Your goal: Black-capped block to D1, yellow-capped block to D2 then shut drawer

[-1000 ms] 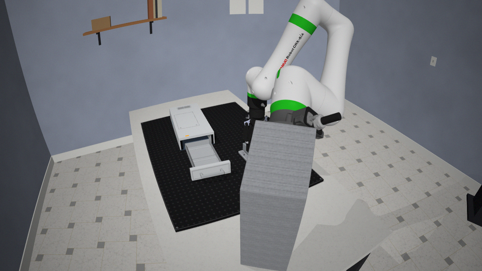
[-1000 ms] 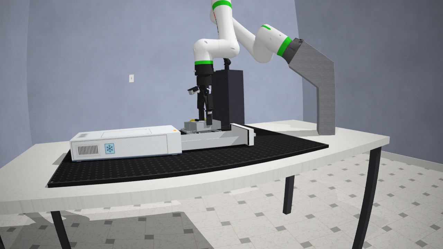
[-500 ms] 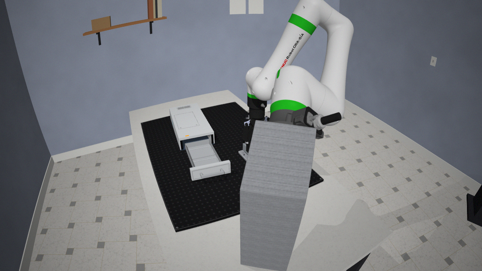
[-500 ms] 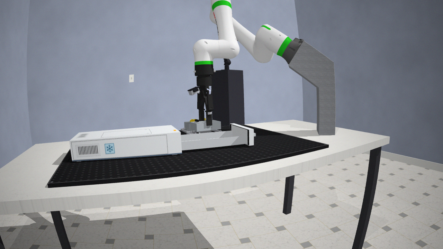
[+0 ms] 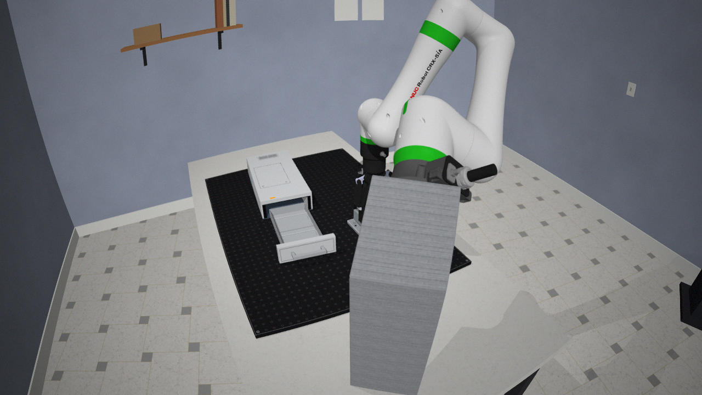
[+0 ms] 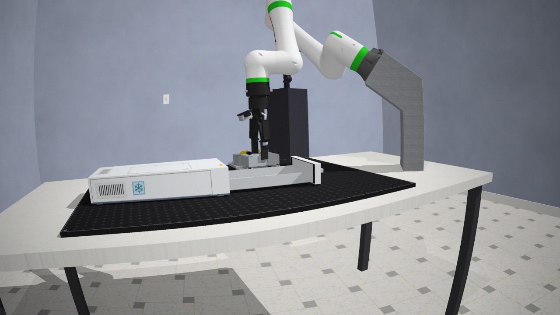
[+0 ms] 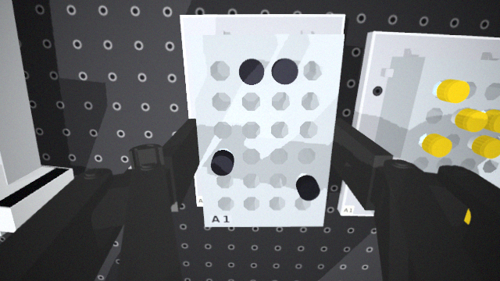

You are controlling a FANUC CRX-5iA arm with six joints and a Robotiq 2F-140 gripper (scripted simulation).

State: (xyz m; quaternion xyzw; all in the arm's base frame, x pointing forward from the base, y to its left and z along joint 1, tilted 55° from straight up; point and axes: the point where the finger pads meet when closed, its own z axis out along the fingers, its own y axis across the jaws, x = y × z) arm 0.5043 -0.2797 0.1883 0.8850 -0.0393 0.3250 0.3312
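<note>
Now: the grey plate 70 mm below my hand. Also, from my hand: drawer 160 mm ahead, 220 mm to the left, 40 mm below; then white cooler 330 mm ahead, 130 mm to the left, 30 mm below; then cooling block 60 mm behind, 130 mm to the right, 40 mm below.
</note>
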